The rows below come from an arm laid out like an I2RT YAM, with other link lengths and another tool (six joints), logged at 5 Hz.
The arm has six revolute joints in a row. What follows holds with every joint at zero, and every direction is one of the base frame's.
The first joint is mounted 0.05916 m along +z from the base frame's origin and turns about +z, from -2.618 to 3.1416 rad.
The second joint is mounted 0.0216 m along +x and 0.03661 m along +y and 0.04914 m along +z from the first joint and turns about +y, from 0 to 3.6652 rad.
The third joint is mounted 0.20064 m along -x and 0.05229 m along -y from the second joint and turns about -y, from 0 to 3.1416 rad.
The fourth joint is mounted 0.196 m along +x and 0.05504 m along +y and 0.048 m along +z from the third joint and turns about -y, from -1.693 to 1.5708 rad.
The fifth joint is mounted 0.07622 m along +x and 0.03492 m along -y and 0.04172 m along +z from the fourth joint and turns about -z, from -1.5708 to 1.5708 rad.
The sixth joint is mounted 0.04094 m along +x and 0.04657 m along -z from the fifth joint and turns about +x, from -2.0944 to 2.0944 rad.
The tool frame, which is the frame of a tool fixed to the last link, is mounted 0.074 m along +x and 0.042 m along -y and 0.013 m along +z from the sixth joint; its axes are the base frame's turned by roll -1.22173, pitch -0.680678 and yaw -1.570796 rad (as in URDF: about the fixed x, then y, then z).
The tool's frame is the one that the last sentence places.
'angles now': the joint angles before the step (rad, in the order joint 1, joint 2, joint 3, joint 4, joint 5, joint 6). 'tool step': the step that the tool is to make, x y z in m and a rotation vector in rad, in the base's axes. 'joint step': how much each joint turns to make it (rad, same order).
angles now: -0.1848, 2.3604, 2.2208, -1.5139, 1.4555, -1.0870
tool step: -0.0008, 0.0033, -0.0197, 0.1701, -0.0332, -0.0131
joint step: 0.0011, -0.0002, -0.0002, 0.0015, -0.1739, 0.0000
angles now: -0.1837, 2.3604, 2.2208, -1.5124, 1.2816, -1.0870
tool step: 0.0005, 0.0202, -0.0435, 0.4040, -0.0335, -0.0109
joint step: -0.0005, -0.0002, -0.0003, 0.0007, -0.4029, -0.0468
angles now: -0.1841, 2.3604, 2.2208, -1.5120, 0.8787, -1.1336
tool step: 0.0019, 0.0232, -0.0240, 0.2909, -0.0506, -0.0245
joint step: -0.0026, 0.0002, 0.0003, -0.0020, -0.2960, -0.0031
